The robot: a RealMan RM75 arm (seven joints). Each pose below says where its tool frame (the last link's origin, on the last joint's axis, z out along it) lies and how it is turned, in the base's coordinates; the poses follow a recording.
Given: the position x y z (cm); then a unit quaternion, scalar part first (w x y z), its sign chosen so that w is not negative.
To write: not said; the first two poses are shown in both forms.
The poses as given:
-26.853 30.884 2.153 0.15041 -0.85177 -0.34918 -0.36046
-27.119 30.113 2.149 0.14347 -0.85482 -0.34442 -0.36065
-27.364 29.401 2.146 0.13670 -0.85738 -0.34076 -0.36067
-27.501 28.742 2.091 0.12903 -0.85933 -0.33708 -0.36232
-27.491 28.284 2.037 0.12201 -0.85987 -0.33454 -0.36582
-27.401 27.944 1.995 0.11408 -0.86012 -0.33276 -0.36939
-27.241 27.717 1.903 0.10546 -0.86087 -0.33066 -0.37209
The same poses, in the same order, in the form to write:
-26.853 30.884 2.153 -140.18 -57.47 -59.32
-27.119 30.113 2.149 -141.23 -56.90 -59.58
-27.364 29.401 2.146 -142.19 -56.51 -59.81
-27.501 28.742 2.091 -143.13 -56.15 -60.35
-27.491 28.284 2.037 -143.80 -55.95 -61.18
-27.401 27.944 1.995 -144.50 -55.90 -62.06
-27.241 27.717 1.903 -145.34 -55.83 -62.82

